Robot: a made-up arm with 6 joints.
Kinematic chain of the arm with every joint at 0, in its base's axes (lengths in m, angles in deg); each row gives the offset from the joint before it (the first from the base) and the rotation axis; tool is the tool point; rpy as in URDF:
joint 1: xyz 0 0 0.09 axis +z
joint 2: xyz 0 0 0 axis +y
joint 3: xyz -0.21 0 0.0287 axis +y
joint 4: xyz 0.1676 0 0.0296 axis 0.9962 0 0.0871
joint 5: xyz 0 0 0 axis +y
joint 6: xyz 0.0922 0 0.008 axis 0.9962 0 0.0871
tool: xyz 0 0 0 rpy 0 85 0
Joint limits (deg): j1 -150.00..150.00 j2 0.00..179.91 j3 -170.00..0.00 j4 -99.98..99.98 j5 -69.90..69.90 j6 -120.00..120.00
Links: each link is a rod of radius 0.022 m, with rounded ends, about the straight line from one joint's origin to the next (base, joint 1, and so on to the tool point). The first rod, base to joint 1, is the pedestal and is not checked.
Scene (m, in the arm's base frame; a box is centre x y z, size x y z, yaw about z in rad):
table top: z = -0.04
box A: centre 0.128 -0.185 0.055 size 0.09 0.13 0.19 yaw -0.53
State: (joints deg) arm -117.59 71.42 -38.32 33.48 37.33 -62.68
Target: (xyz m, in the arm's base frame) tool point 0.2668 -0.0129 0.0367
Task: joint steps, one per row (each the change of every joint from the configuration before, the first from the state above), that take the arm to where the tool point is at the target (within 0.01 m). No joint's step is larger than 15 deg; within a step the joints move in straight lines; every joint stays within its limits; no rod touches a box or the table.
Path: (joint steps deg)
1: 14.78 10.00 -14.88 13.30 -3.04 4.28
2: 14.78 9.99 -14.88 13.30 -3.05 4.28
3: 14.78 10.00 -14.88 13.30 -3.04 4.28
4: 14.78 10.00 -14.88 13.30 -3.05 4.29
5: 14.78 10.00 -14.88 13.30 -3.04 4.28
6: 7.76 0.74 12.17 -11.85 4.12 -5.36
7: 7.75 0.74 12.17 -11.84 4.13 -5.35
8: 7.76 0.74 12.17 -11.85 4.12 -5.35
9: 7.75 0.75 12.18 -11.84 4.13 -5.35

